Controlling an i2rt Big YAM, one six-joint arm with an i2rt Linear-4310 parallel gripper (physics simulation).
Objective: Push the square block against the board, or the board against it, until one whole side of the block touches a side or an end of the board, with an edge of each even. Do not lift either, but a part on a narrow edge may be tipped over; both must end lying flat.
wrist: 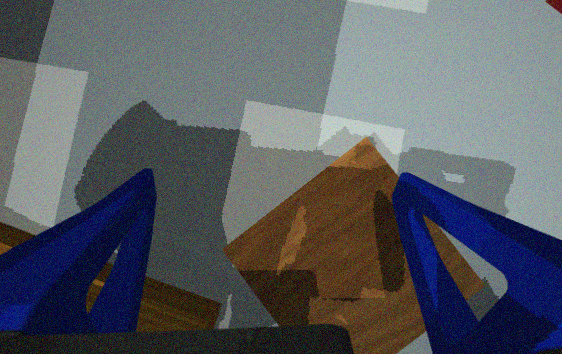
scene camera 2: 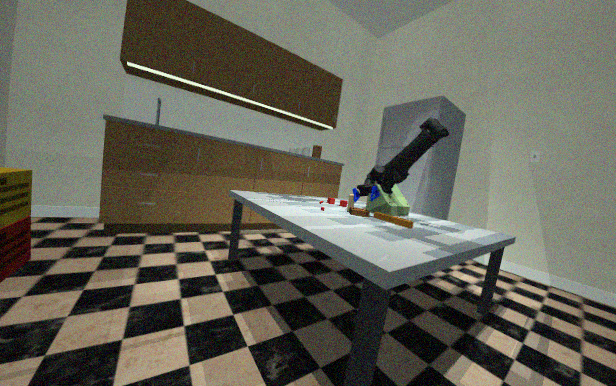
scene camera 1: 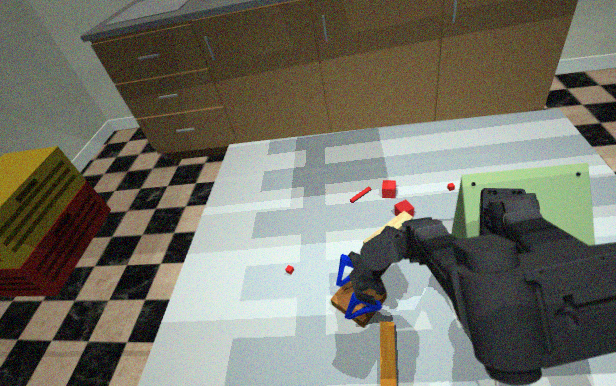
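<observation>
The square brown wooden block lies flat, one corner towards the long narrow orange-brown board. A gap separates them, and the block's sides are at an angle to the board. The board's near end is cut off in scene camera 1. My gripper is open and empty above the block. In the wrist view one finger overlaps the block's right side; the other is left of the block, overlapping the view of the board. Contact cannot be told.
A pale wooden piece stands upright beyond the block, partly hidden by the arm. Red cubes, a red stick and small red bits lie farther off. The green base stands right.
</observation>
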